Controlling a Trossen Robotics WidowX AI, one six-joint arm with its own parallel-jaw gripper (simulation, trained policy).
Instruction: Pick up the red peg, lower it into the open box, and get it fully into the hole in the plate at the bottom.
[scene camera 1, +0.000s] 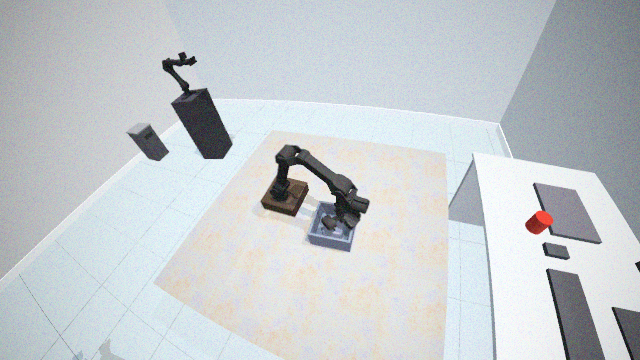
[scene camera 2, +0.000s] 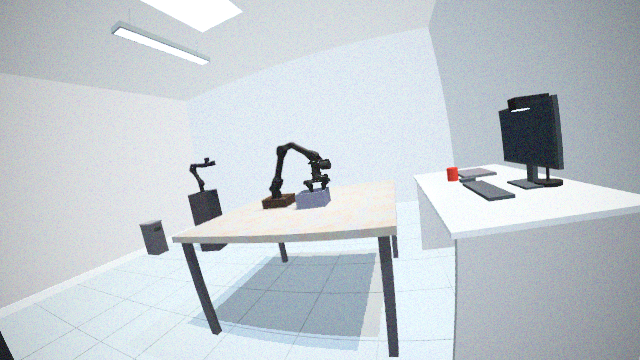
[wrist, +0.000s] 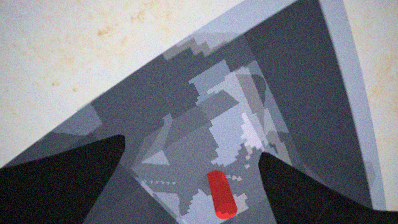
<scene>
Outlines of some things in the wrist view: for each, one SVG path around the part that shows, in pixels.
My gripper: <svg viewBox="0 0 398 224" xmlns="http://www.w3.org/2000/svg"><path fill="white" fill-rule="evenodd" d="M261 153L258 167L262 178L262 185L277 224L398 224L398 211L380 211L370 209L369 207L366 208L362 204L355 202L355 200L343 196L307 174L300 172L271 153ZM125 137L123 135L110 136L46 158L1 168L0 224L82 224L123 156Z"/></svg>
A red peg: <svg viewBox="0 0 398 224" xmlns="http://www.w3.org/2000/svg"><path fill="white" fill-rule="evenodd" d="M210 171L207 173L216 217L221 220L230 219L236 215L238 209L229 188L227 177L220 170Z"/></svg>
</scene>
